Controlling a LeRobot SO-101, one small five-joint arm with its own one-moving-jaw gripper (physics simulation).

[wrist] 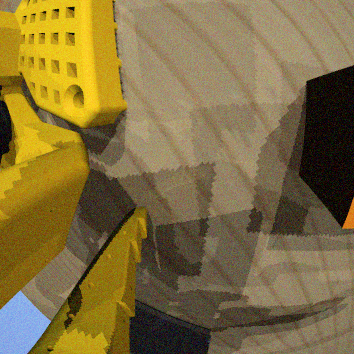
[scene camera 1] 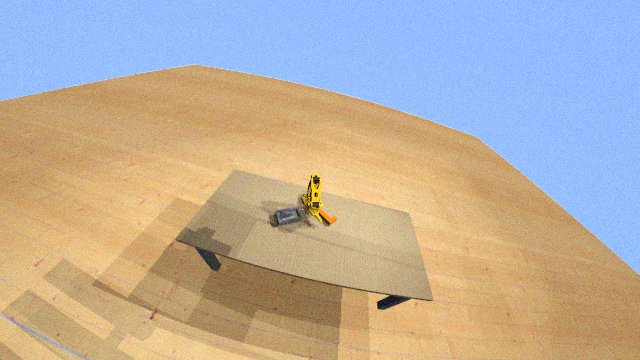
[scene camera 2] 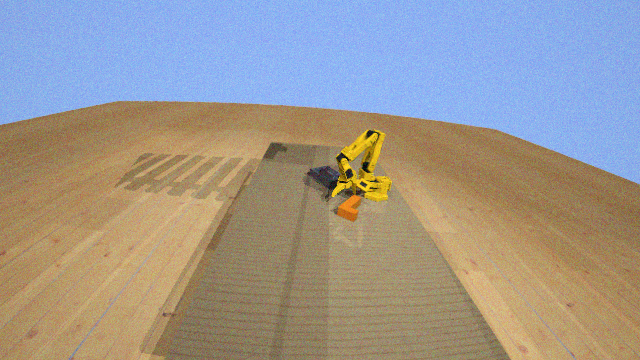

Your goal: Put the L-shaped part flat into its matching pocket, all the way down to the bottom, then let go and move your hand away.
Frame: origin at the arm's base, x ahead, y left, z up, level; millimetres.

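Seen in the pictures: hand, tool point: [wrist: 145, 218] [scene camera 1: 309, 209] [scene camera 2: 354, 194]; arm's base, link origin: [wrist: 54, 116] [scene camera 1: 309, 202] [scene camera 2: 369, 194].
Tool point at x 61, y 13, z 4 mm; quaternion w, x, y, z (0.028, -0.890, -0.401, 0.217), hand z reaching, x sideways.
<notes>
Offsets run from my tool point to a thing's middle. "spot": to the spot under its first point. Level surfaces: height alone.
The orange L-shaped part {dy +116, dx +24, dz +11 mm} [scene camera 1: 332, 220] [scene camera 2: 348, 210] lies flat on the table, outside the tray. In the wrist view, the side of the part {spot: dy +62, dx +5, dz +12 mm} [wrist: 327, 145] is in black shade at the right edge, with a sliver of orange. The dark grey tray {dy -111, dx +94, dz +14 mm} [scene camera 1: 289, 223] [scene camera 2: 321, 176] with the pocket stands on the other side of my gripper; a dark corner of the tray [wrist: 170, 327] shows at the bottom of the wrist view. My gripper [scene camera 2: 344, 191] is fully open and empty, low beside the part, between it and the tray. One notched jaw [wrist: 115, 285] shows in the wrist view.
The yellow arm base [scene camera 2: 377, 190] stands just behind the part, and its perforated block [wrist: 60, 55] shows at the upper left of the wrist view. The wooden table {dz -4 mm} [scene camera 1: 350, 260] [scene camera 2: 350, 300] carries everything; shadows fall around the gripper and tray.
</notes>
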